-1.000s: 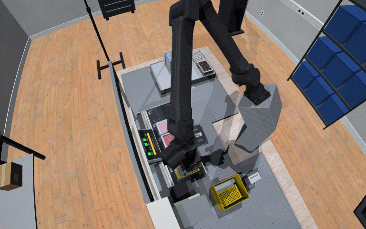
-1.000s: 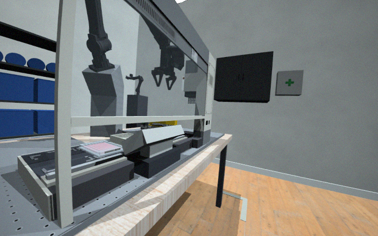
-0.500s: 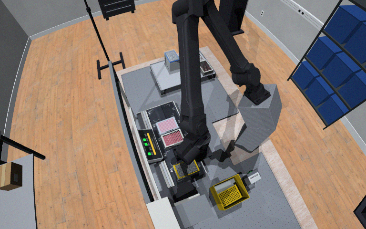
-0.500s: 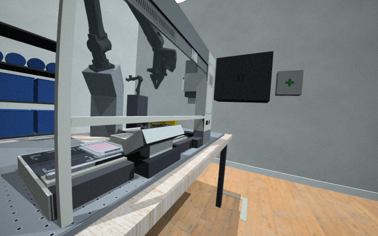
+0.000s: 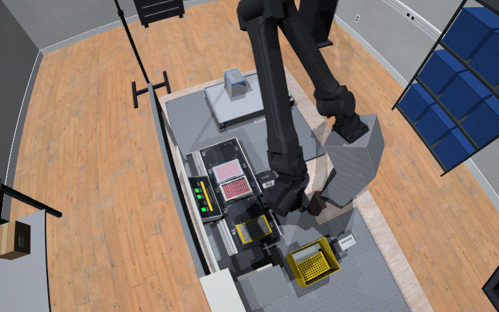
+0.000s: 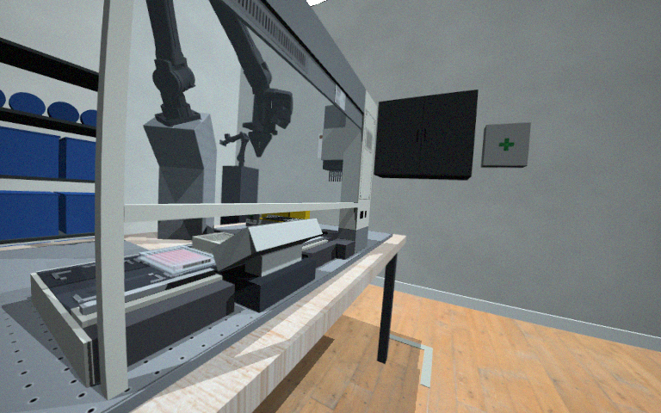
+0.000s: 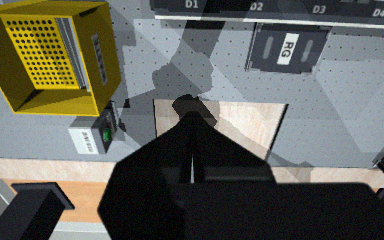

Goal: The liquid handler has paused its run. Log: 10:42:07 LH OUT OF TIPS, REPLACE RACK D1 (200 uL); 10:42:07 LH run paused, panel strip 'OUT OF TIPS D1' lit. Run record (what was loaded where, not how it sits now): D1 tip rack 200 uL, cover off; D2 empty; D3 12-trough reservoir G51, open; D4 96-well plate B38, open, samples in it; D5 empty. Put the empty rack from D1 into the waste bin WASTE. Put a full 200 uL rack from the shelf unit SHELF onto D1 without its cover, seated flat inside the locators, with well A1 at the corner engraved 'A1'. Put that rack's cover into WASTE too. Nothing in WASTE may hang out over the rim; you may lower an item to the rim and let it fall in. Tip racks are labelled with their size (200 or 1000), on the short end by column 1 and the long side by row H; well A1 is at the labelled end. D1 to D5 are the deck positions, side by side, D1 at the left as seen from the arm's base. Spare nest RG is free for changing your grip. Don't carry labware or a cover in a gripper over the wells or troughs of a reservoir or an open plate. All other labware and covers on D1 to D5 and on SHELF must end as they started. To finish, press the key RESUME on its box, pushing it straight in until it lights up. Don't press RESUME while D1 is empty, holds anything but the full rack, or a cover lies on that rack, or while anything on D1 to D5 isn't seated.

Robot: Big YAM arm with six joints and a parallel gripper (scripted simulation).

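Right now my hand is 190 mm past the resume box, 210 mm to the right of it and 250 mm above it. From my hand the other things lie so: yellow waste bin: 30 mm behind, 230 mm to the left, 270 mm below; clear tip-rack cover: 20 mm behind, 170 mm to the left, 270 mm below; yellow tip rack: 10 mm behind, 250 mm to the left, 240 mm below.
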